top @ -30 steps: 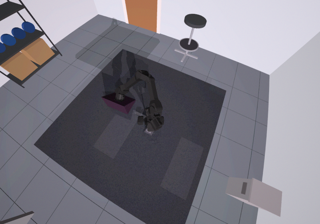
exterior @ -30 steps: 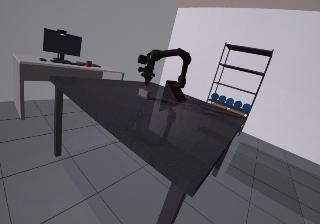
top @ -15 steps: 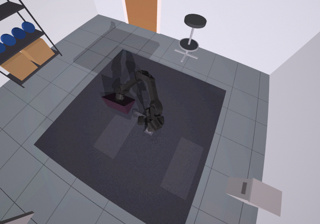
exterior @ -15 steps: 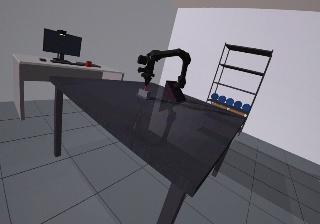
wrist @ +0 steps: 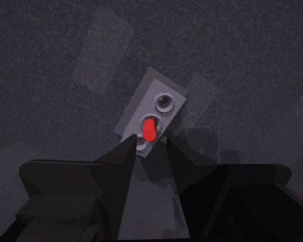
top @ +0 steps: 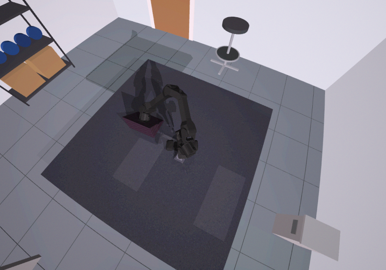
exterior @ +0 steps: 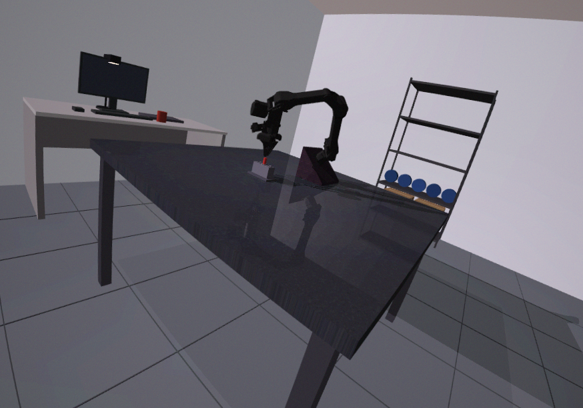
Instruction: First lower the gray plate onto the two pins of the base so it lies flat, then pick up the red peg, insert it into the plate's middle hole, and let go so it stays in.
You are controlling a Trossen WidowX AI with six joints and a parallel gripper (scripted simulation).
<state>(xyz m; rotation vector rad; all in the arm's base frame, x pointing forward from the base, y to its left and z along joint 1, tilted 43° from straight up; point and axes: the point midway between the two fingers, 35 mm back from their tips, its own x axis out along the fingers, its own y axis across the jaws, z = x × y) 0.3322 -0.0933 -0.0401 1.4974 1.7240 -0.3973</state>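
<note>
My gripper tip is 50 mm above the red peg. Also, from my gripper tip: flat base: 90 mm below; gray plate: 50 mm below.
</note>
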